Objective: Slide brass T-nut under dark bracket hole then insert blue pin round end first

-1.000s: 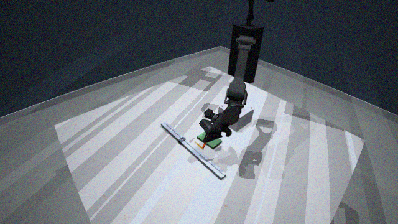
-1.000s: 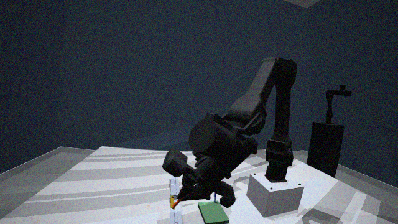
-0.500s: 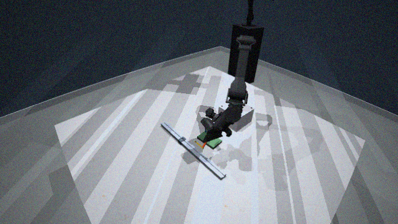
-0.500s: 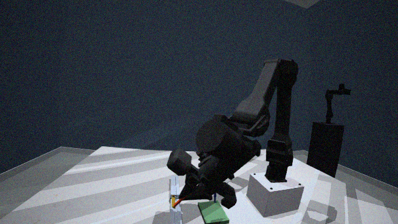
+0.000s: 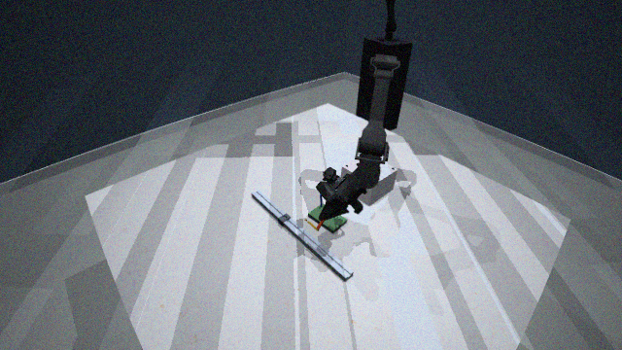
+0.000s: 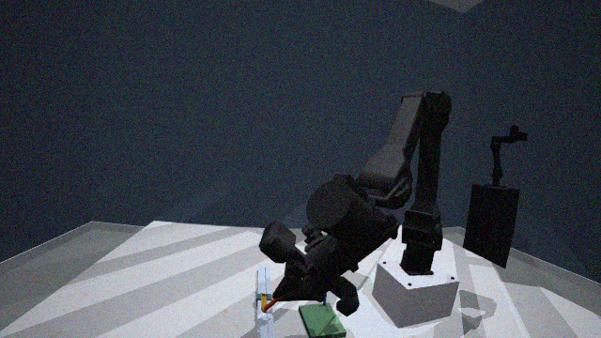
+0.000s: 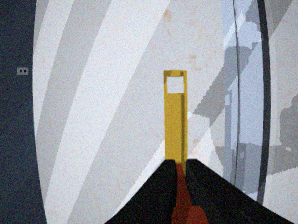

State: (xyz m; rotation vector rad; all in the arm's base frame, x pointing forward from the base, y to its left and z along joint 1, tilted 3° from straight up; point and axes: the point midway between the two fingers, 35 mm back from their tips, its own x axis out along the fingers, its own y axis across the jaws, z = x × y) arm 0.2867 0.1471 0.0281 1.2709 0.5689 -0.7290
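Now: gripper tip 30 mm short of the aluminum rail, 120 mm to the left of it and 100 mm above it. Round my gripper tip: blue pin: 100 mm behind, 130 mm to the right, 90 mm below; green tray: 90 mm behind, 100 mm to the right, 110 mm below; brass T-nut: 20 mm to the right.
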